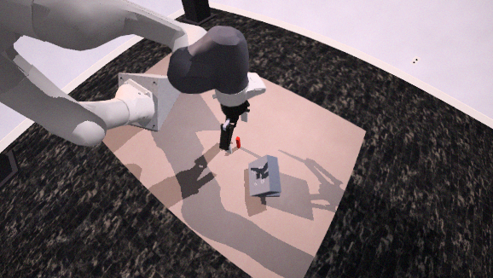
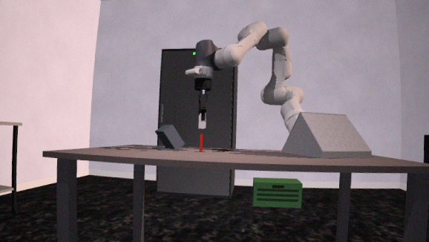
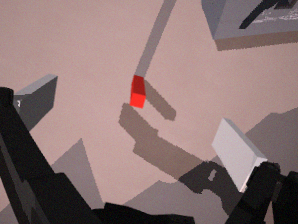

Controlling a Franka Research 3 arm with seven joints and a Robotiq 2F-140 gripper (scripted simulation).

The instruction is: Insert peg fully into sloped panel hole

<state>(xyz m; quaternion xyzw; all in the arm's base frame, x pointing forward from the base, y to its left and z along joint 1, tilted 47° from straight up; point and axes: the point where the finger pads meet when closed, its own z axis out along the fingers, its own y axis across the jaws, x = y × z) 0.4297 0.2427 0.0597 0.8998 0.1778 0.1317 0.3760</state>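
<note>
Right now the red peg is 70 mm below my hand.
</note>
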